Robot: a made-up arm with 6 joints.
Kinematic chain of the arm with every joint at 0, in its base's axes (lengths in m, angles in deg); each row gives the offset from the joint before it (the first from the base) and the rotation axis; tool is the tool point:
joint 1: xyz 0 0 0.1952 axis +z
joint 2: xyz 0 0.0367 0 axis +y
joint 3: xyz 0 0 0.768 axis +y
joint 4: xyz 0 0 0.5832 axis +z
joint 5: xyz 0 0 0 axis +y
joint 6: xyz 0 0 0.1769 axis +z
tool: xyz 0 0 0
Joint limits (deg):
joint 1: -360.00..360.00
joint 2: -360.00..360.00
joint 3: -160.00..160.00
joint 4: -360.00..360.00
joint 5: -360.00..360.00
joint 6: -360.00..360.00
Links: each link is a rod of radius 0.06 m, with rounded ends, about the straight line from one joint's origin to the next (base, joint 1, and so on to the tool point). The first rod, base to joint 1, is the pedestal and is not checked.
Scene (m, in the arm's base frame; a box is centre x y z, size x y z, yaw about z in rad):
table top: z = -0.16
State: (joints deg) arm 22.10 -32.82 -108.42 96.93 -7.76 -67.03
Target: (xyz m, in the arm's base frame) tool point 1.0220 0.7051 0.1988
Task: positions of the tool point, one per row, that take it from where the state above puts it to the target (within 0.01 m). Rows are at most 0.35 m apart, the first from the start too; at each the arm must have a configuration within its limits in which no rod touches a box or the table.
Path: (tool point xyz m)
1: -0.9249 -0.0979 0.2473
2: -0.9534 0.1537 0.2435
3: -0.9116 0.4124 0.2394
4: -0.7980 0.6580 0.2351
5: -0.6172 0.8706 0.2305
6: -0.3794 1.0315 0.2258
7: -0.0996 1.1255 0.2208
8: 0.2027 1.1417 0.2156
9: 0.5055 1.0752 0.2102
10: 0.7860 0.9271 0.2045
11: 1.0220 0.7052 0.1989

